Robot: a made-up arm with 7 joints.
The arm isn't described. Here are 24 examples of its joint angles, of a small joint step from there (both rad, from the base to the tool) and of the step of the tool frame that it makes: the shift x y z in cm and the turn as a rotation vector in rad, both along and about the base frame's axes.
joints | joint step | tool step
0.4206 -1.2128 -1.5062 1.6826 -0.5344 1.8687 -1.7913 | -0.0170 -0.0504 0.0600 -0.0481 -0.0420 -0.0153 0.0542 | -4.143 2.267 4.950 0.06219 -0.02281 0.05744
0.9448 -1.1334 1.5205 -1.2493 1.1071 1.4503 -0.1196 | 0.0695 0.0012 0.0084 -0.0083 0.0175 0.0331 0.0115 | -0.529 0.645 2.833 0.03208 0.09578 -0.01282
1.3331 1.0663 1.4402 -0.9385 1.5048 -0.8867 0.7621 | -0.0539 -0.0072 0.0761 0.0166 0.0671 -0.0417 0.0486 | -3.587 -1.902 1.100 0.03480 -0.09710 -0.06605
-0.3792 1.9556 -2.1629 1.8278 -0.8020 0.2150 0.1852 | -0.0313 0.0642 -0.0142 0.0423 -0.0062 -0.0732 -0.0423 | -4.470 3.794 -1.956 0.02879 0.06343 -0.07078
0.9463 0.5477 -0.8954 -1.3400 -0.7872 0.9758 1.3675 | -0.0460 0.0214 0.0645 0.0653 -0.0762 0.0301 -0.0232 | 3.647 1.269 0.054 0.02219 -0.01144 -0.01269
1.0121 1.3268 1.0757 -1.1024 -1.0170 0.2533 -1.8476 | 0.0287 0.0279 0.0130 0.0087 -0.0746 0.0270 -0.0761 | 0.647 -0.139 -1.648 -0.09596 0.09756 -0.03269
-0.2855 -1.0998 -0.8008 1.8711 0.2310 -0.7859 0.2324 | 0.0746 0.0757 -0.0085 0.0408 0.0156 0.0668 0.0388 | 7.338 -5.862 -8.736 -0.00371 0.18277 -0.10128
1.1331 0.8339 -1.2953 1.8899 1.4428 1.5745 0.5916 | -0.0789 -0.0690 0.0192 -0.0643 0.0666 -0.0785 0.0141 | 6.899 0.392 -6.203 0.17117 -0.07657 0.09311
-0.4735 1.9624 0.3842 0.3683 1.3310 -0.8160 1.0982 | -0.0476 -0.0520 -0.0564 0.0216 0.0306 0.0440 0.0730 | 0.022 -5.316 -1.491 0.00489 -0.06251 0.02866
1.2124 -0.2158 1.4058 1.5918 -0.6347 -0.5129 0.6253 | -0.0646 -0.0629 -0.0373 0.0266 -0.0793 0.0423 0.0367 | 6.113 3.850 -0.235 0.07085 -0.01263 -0.02722
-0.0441 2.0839 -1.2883 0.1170 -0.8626 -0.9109 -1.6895 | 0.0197 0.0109 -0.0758 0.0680 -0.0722 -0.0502 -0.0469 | 1.586 -4.768 -1.524 0.00468 0.04254 -0.03244
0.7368 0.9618 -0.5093 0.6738 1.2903 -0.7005 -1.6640 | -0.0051 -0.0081 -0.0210 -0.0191 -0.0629 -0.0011 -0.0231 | 1.982 2.117 1.143 -0.01535 -0.03614 0.04539
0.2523 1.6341 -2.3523 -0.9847 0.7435 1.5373 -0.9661 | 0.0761 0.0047 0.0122 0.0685 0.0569 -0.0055 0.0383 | 1.947 -2.802 0.175 -0.11634 0.00180 -0.05503
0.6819 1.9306 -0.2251 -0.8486 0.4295 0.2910 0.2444 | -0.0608 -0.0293 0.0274 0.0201 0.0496 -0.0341 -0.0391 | -1.396 0.145 2.111 0.00418 -0.08701 -0.04307
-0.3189 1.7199 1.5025 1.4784 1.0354 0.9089 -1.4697 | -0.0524 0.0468 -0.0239 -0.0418 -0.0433 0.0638 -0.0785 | -4.323 1.229 -2.508 0.07576 -0.12554 -0.08628
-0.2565 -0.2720 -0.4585 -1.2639 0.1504 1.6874 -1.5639 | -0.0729 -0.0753 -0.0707 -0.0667 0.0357 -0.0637 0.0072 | 1.085 -1.037 -9.241 -0.01293 -0.19272 0.00270
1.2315 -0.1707 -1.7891 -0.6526 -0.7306 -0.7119 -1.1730 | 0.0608 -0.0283 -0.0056 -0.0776 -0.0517 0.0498 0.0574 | 1.022 -5.212 0.397 0.09163 0.08464 0.13589
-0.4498 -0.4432 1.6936 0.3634 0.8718 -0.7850 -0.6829 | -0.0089 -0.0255 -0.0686 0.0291 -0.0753 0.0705 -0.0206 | 3.436 -0.366 2.782 0.03862 -0.05039 0.02223
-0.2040 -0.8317 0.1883 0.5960 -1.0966 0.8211 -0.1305 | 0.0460 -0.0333 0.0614 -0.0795 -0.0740 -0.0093 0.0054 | -0.980 -1.108 -5.002 0.12732 0.04863 -0.02910
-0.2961 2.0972 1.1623 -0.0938 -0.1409 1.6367 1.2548 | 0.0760 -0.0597 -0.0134 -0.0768 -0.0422 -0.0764 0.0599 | -2.246 0.824 5.967 0.09051 0.05807 -0.02380
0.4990 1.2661 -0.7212 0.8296 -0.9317 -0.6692 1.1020 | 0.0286 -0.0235 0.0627 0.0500 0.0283 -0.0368 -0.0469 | -2.231 -2.257 -1.139 0.05681 0.02972 -0.06438
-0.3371 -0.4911 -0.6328 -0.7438 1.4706 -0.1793 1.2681 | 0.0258 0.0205 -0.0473 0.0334 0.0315 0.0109 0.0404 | -0.591 1.690 2.757 0.00550 0.03802 -0.03899
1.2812 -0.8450 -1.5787 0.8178 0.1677 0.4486 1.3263 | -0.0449 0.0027 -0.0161 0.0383 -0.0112 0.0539 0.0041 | 0.899 1.154 0.557 -0.01950 0.02874 0.00859
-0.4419 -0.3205 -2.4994 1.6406 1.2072 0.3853 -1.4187 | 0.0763 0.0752 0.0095 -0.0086 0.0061 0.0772 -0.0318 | 6.317 -7.380 -5.729 0.10612 0.06965 -0.07779
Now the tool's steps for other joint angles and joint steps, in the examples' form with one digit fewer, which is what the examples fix.
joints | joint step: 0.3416 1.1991 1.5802 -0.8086 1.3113 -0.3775 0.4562 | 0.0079 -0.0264 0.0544 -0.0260 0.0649 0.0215 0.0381
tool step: -0.02 -0.85 0.80 0.0730 -0.0682 -0.0134
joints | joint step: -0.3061 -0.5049 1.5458 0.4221 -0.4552 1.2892 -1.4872 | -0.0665 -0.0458 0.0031 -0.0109 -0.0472 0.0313 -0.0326
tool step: 3.50 1.46 5.59 0.0364 -0.0642 -0.0313
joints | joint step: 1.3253 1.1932 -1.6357 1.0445 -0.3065 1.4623 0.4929 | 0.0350 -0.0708 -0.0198 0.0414 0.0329 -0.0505 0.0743
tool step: 1.27 1.03 -3.79 -0.0432 0.1168 -0.0008
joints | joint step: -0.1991 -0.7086 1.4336 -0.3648 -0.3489 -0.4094 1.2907 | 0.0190 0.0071 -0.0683 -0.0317 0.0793 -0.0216 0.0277
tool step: -2.36 -1.93 2.00 -0.0722 0.0234 0.0047
